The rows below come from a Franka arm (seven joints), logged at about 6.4 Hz.
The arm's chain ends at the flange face. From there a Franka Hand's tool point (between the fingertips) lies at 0.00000 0.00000 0.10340 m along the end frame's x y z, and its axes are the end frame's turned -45 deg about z.
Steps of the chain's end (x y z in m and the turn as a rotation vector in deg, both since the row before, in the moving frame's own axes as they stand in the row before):
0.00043, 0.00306, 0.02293, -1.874, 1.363, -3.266
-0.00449, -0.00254, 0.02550, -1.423, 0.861, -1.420
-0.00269, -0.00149, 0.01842, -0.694, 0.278, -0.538
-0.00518, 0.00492, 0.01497, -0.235, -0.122, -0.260
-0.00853, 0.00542, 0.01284, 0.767, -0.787, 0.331
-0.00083, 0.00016, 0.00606, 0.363, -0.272, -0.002
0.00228, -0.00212, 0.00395, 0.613, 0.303, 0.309
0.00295, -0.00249, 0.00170, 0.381, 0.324, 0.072
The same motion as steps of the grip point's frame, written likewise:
-0.00239, 0.00661, 0.02285, -2.289, -0.361, -3.266
-0.00206, -0.00205, 0.02546, -1.615, -0.397, -1.420
-0.00137, -0.00171, 0.01841, -0.687, -0.294, -0.538
-0.00760, -0.00004, 0.01497, -0.080, -0.252, -0.260
-0.00988, -0.00418, 0.01282, 1.099, -0.014, 0.331
-0.00058, -0.00128, 0.00606, 0.449, 0.064, -0.002
0.00428, -0.00028, 0.00394, 0.219, 0.648, 0.309
0.00475, 0.00025, 0.00170, 0.040, 0.499, 0.072

